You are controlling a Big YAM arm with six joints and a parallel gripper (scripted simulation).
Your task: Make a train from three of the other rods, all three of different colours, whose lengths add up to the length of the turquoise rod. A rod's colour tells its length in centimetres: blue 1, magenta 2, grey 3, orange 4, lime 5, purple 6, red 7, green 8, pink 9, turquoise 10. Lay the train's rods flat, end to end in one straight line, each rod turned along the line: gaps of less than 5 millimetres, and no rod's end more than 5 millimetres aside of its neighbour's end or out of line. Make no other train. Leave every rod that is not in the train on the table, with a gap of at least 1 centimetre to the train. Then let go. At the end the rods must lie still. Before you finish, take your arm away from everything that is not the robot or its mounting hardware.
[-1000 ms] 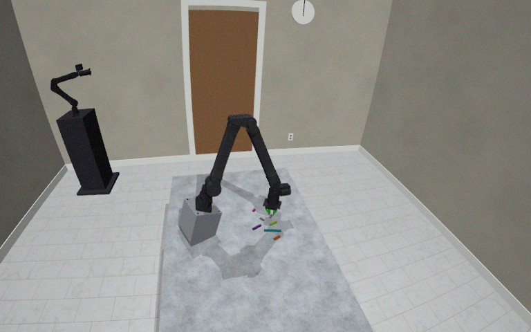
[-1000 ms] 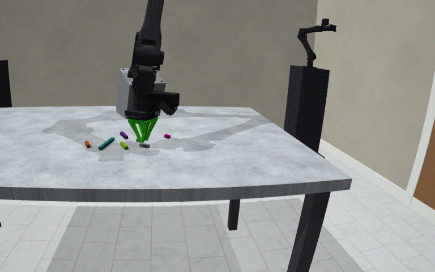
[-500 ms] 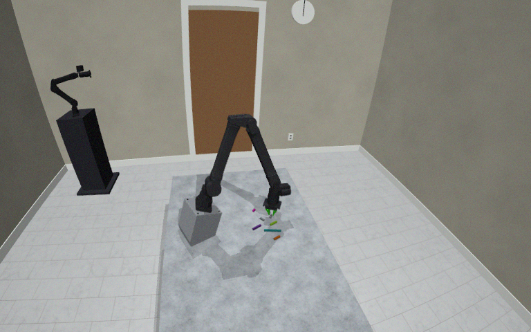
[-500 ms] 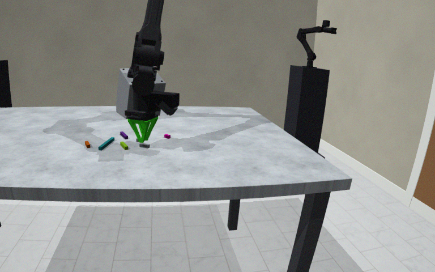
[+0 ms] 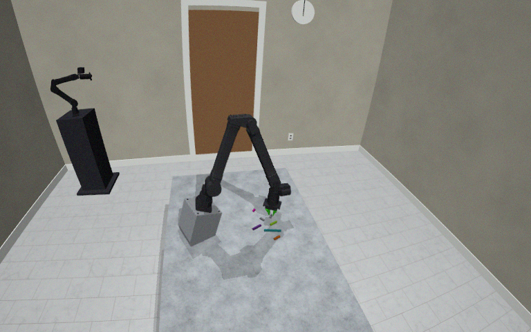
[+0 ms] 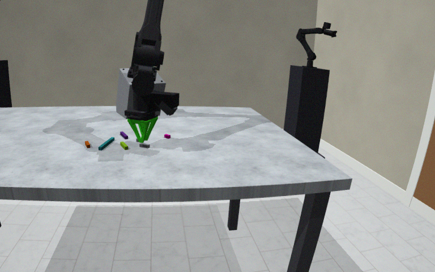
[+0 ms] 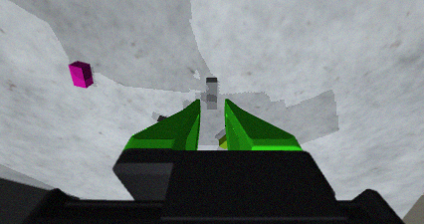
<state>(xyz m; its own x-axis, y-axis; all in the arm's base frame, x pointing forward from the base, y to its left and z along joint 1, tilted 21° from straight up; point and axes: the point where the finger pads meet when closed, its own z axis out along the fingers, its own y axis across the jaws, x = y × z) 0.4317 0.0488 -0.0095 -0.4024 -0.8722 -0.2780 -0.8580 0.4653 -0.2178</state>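
Right now my hand is 6 cm to the left of the lime rod and 2 cm above it. The rest, counted from my hand: purple rod: 10 cm behind, 8 cm to the right, 2 cm below; magenta rod: 10 cm behind, 7 cm to the left, 2 cm below; turquoise rod: 2 cm behind, 12 cm to the right, 2 cm below.
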